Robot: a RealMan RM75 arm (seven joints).
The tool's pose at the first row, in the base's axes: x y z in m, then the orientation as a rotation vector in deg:
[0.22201, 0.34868, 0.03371, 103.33, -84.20, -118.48]
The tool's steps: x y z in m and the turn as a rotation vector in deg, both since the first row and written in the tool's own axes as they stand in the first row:
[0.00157, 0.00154, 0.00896, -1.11, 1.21, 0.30]
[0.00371, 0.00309, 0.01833, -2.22, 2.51, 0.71]
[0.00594, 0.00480, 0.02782, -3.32, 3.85, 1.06]
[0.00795, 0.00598, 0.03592, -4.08, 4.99, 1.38]
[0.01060, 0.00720, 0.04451, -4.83, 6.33, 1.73]
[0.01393, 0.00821, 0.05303, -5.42, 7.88, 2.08]
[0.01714, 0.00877, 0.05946, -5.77, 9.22, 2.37]
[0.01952, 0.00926, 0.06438, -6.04, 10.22, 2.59]
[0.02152, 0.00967, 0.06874, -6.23, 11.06, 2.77]
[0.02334, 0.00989, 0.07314, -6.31, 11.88, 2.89]
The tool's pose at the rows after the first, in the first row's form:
[0.21366, 0.35241, 0.03247, 103.52, -82.65, -117.28]
[0.20480, 0.35606, 0.03075, 103.64, -81.15, -115.92]
[0.19573, 0.35964, 0.02906, 103.84, -79.62, -114.53]
[0.18810, 0.36279, 0.02735, 104.02, -78.57, -113.28]
[0.17986, 0.36586, 0.02512, 104.30, -77.50, -111.78]
[0.17156, 0.36861, 0.02226, 104.77, -76.57, -109.97]
[0.16517, 0.37041, 0.01944, 105.22, -75.97, -108.37]
[0.16028, 0.37179, 0.01738, 105.54, -75.50, -107.18]
[0.15599, 0.37310, 0.01562, 105.82, -75.15, -106.16]
[0.15183, 0.37463, 0.01388, 106.18, -74.90, -105.16]

